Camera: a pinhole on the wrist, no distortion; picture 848 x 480 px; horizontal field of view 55.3 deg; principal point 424.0 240.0 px. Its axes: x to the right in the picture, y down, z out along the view. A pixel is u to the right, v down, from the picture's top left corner.
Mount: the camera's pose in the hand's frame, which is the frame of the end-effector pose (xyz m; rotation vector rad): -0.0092 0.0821 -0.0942 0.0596 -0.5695 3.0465
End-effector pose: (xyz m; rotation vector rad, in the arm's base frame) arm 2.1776 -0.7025 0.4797 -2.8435 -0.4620 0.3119
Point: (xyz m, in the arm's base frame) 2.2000 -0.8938 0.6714
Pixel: behind the camera
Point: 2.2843 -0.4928 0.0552
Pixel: 73 125
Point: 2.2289 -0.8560 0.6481
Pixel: behind the camera
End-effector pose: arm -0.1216 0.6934 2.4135 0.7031 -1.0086 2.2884
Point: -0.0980 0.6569 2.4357
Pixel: 456 393
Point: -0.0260 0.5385 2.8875
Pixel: 162 342
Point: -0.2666 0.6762 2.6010
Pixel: outside the picture
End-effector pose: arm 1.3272 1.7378 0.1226 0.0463 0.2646 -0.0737
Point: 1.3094 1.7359 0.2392
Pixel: 592 258
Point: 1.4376 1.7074 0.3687
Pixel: 338 143
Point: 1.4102 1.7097 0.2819
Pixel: 312 215
